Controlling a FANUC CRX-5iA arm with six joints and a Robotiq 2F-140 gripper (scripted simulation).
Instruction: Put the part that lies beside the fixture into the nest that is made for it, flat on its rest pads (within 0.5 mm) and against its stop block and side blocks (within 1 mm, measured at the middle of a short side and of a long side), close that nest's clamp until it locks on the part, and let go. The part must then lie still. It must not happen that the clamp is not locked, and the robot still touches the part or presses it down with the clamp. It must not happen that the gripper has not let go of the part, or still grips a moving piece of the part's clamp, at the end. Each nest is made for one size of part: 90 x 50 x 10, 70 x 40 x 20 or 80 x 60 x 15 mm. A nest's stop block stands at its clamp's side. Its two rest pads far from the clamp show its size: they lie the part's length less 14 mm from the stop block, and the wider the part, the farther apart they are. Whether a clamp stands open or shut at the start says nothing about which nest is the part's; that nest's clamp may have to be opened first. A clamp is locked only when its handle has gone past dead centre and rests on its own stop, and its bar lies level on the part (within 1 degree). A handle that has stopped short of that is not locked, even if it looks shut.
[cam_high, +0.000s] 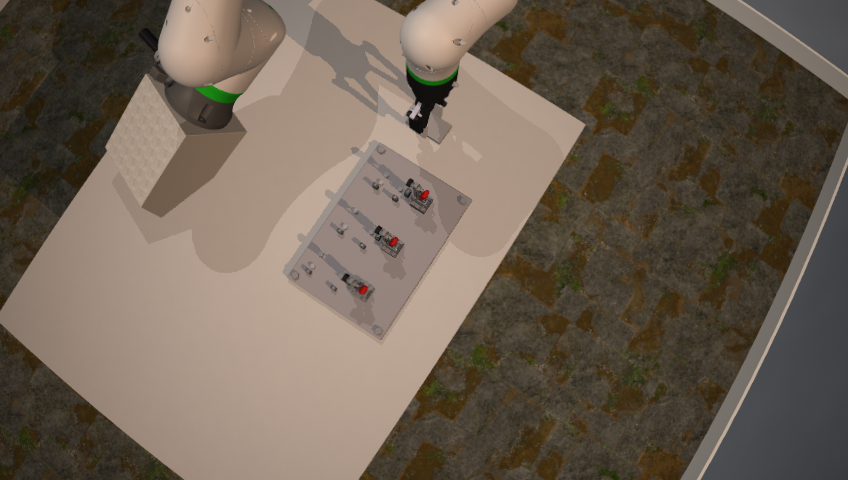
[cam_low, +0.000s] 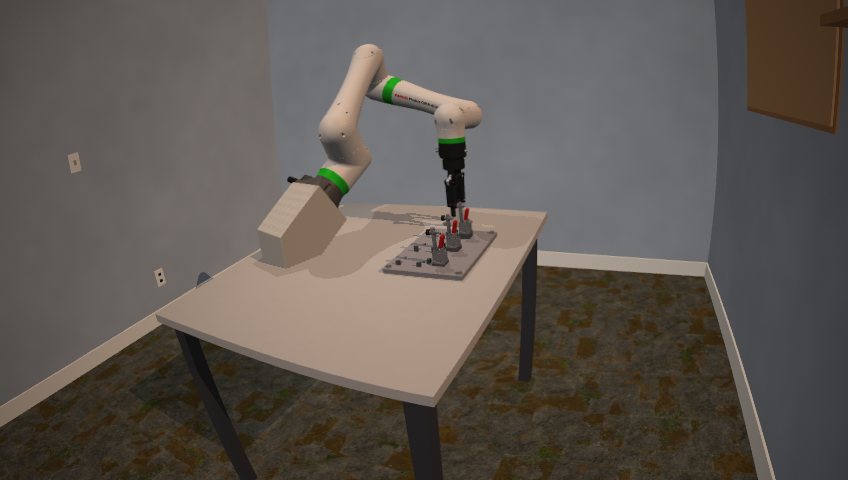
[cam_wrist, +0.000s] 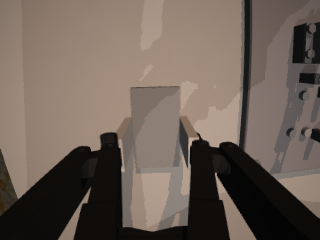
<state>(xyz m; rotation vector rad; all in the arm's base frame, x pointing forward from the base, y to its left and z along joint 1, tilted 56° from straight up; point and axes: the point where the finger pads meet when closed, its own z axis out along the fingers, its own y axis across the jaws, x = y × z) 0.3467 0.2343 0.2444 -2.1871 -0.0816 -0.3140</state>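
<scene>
My hand is 30 mm above the part. The rest, counted from my hand: grey fixture plate (110 mm ahead, 250 mm to the right, 30 mm below).
</scene>
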